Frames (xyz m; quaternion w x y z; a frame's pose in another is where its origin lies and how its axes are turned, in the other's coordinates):
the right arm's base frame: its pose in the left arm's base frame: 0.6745 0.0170 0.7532 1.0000 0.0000 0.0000 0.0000
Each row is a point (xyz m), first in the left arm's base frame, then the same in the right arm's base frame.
Working: the left arm's base frame: its pose in the right arm's base frame: -0.6745 -0.0170 -0.7532 1.0000 0.0000 0.0000 0.0000

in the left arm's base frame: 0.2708 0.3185 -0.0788
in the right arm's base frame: -0.4037 0.3015 -0.8320
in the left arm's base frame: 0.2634 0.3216 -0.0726
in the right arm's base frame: -0.4111 0.3046 -0.8258
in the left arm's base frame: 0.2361 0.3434 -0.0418
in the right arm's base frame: -0.4384 0.3264 -0.7950
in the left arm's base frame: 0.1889 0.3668 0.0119
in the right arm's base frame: -0.4856 0.3498 -0.7413
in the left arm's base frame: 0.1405 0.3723 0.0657
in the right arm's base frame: -0.5340 0.3553 -0.6875
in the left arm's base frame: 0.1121 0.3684 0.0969
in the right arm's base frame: -0.5624 0.3514 -0.6563
